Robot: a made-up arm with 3 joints.
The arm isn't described. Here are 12 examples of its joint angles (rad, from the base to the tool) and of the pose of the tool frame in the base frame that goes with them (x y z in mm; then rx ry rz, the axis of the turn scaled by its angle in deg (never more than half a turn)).
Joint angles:
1: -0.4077 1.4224 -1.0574
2: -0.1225 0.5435 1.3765
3: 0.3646 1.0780 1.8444
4: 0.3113 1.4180 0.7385
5: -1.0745 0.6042 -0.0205
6: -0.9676 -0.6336 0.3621
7: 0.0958 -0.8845 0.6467
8: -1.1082 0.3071 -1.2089
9: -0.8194 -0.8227 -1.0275
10: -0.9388 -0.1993 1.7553
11: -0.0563 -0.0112 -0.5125
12: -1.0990 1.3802 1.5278
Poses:
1: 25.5 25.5 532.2 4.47 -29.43 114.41
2: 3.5 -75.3 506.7 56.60 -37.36 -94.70
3: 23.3 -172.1 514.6 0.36 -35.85 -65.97
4: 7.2 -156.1 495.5 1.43 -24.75 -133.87
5: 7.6 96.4 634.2 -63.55 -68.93 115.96
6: -1.6 93.6 597.6 -121.61 -6.49 67.62
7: -15.6 -110.2 475.1 145.93 -51.33 -50.29
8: 9.9 93.0 666.4 -25.07 -81.94 47.80
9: -13.6 89.9 594.5 -95.50 -74.38 13.27
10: -7.9 54.7 594.1 105.29 -58.92 -101.61
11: -10.8 -49.2 493.3 -109.57 -31.83 108.04
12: 36.5 80.0 615.9 58.66 41.56 -90.56
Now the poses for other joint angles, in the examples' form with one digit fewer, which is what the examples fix.
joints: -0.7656 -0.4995 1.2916
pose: -12 46 557 133.4 -61.4 -101.2
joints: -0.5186 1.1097 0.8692
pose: 12 9 530 46.7 19.0 -131.9
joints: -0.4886 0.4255 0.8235
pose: 0 5 527 91.0 -5.3 -128.3
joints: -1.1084 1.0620 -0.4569
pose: 18 100 651 -16.8 -80.9 113.7
